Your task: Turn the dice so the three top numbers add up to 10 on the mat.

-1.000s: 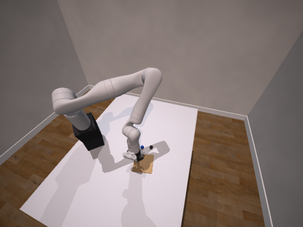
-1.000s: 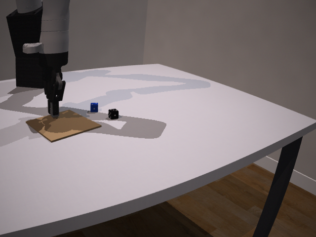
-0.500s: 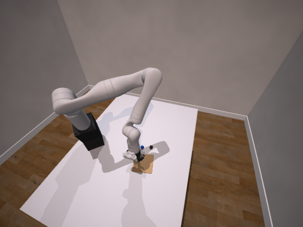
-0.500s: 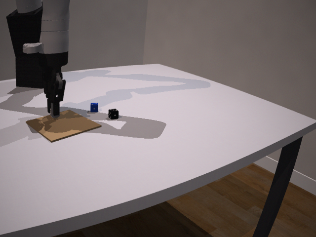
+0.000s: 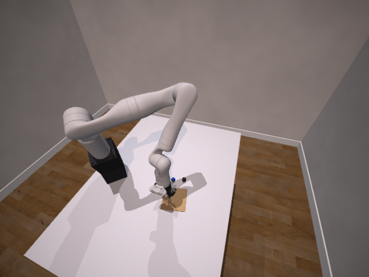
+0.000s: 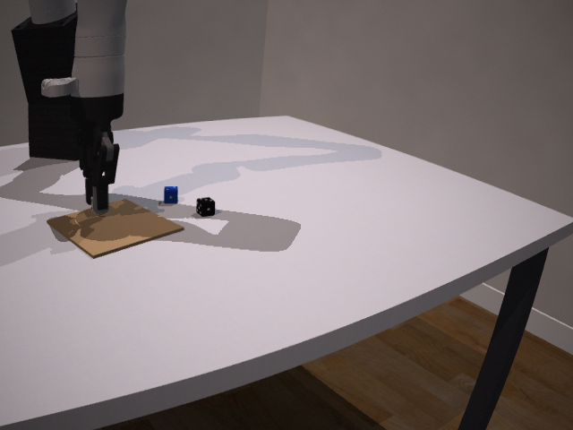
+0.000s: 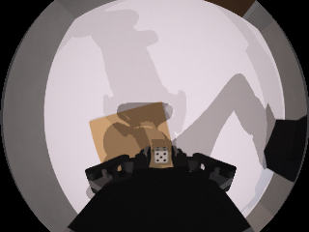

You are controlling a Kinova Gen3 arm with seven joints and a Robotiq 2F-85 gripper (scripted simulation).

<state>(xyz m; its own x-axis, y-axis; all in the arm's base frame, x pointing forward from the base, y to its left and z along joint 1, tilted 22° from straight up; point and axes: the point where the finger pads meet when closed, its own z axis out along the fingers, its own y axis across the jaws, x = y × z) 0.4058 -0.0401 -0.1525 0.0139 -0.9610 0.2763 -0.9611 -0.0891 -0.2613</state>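
Right now my hand is 1 cm above the white die. From my hand the other things lie so: blue die: 12 cm to the left, 2 cm below; then tan mat: 5 cm ahead, 3 cm below; then black die: 6 cm ahead, 14 cm to the left, 2 cm below.
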